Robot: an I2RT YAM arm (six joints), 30 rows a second.
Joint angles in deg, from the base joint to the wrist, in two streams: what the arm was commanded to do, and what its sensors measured. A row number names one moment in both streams.
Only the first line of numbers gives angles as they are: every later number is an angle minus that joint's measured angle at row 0.
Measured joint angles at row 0:
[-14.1 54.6 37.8 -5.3 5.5 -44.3]
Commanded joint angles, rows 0 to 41:
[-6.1 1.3 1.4 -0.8 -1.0 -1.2]
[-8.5 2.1 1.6 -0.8 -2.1 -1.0]
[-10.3 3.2 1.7 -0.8 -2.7 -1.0]
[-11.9 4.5 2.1 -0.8 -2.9 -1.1]
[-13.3 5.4 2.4 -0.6 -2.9 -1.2]
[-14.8 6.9 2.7 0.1 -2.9 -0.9]
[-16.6 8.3 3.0 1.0 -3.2 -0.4]
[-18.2 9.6 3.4 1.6 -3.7 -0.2]
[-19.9 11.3 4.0 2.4 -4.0 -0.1]
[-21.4 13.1 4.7 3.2 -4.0 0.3]
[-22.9 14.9 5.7 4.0 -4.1 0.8]
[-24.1 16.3 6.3 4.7 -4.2 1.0]
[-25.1 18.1 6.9 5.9 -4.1 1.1]
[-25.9 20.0 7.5 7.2 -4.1 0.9]
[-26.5 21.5 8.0 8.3 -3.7 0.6]
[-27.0 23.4 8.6 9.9 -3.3 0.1]
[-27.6 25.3 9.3 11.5 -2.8 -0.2]
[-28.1 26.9 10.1 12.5 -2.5 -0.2]
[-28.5 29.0 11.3 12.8 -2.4 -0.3]
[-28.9 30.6 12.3 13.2 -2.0 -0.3]
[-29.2 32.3 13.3 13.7 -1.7 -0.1]
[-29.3 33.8 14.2 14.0 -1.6 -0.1]
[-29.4 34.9 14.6 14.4 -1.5 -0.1]
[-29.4 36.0 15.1 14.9 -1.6 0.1]
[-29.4 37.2 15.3 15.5 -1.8 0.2]
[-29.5 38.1 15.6 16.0 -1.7 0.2]
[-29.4 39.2 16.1 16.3 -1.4 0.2]
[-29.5 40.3 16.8 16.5 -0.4 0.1]
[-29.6 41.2 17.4 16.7 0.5 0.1]
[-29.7 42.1 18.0 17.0 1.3 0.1]
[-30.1 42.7 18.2 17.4 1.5 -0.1]
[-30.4 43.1 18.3 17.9 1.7 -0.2]
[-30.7 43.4 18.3 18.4 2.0 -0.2]
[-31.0 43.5 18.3 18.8 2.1 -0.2]
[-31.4 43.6 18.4 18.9 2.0 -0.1]
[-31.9 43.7 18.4 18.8 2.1 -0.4]
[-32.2 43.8 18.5 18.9 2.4 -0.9]
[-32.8 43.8 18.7 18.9 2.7 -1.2]
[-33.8 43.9 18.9 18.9 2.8 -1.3]
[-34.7 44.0 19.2 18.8 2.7 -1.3]
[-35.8 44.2 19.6 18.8 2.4 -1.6]
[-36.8 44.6 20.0 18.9 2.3 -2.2]
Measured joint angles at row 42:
[-34.0 43.7 16.9 17.1 1.9 -0.5]
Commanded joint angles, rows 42 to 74:
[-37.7 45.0 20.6 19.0 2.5 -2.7]
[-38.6 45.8 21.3 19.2 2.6 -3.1]
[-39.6 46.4 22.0 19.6 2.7 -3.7]
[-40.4 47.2 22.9 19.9 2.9 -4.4]
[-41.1 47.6 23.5 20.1 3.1 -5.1]
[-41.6 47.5 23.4 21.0 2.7 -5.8]
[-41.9 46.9 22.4 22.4 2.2 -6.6]
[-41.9 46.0 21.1 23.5 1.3 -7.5]
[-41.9 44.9 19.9 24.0 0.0 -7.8]
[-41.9 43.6 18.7 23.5 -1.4 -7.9]
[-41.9 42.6 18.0 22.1 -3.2 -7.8]
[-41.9 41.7 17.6 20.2 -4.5 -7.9]
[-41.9 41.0 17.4 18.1 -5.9 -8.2]
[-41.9 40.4 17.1 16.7 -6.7 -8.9]
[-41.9 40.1 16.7 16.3 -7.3 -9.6]
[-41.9 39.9 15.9 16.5 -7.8 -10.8]
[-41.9 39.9 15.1 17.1 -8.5 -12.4]
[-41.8 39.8 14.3 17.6 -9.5 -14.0]
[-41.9 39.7 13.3 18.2 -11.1 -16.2]
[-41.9 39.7 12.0 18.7 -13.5 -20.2]
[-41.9 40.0 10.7 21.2 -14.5 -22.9]
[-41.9 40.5 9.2 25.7 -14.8 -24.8]
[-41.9 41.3 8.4 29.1 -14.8 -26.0]
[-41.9 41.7 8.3 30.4 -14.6 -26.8]
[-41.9 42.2 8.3 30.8 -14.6 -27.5]
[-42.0 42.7 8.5 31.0 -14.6 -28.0]
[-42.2 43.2 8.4 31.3 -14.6 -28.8]
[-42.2 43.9 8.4 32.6 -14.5 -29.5]
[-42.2 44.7 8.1 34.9 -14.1 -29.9]
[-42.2 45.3 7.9 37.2 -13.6 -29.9]
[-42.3 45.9 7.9 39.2 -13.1 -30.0]
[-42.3 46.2 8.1 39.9 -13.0 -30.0]
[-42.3 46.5 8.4 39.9 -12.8 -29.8]
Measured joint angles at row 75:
[-42.0 45.5 7.8 33.6 -12.2 -27.2]
